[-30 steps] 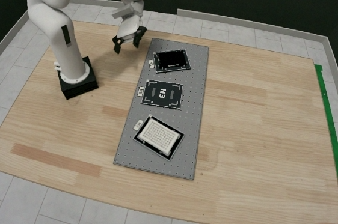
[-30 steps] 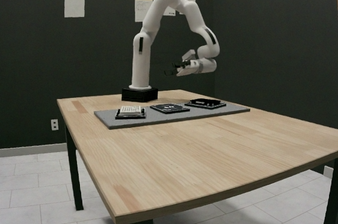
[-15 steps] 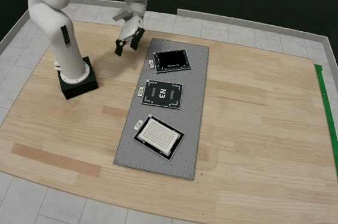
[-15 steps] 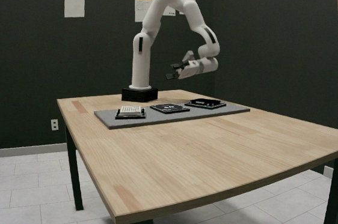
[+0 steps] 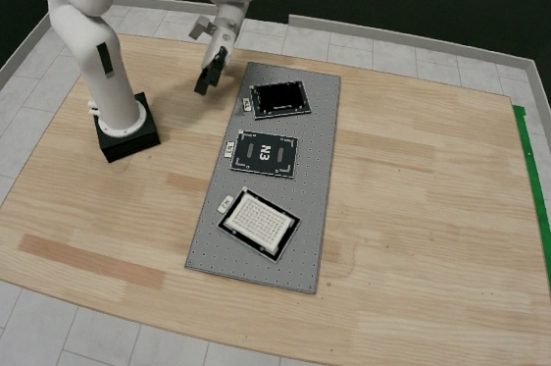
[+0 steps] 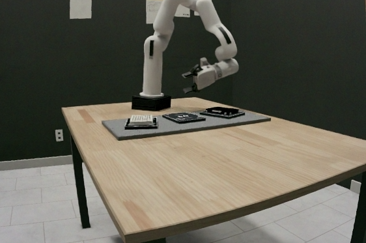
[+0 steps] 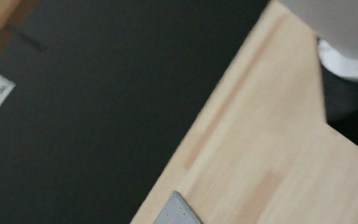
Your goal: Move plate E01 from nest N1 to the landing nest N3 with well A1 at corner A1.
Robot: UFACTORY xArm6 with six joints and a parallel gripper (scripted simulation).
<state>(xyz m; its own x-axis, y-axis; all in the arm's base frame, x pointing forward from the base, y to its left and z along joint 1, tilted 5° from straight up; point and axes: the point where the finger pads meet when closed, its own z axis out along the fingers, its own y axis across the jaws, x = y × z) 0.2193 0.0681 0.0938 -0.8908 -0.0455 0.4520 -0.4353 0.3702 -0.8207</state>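
My hand is 190 mm short of the black plate E01, 110 mm above it and 80 mm to the right of it. Round my hand: white plate E07: 300 mm to the right, 170 mm ahead, 110 mm below; nest N3: 170 mm ahead, 120 mm below, 110 mm to the right.
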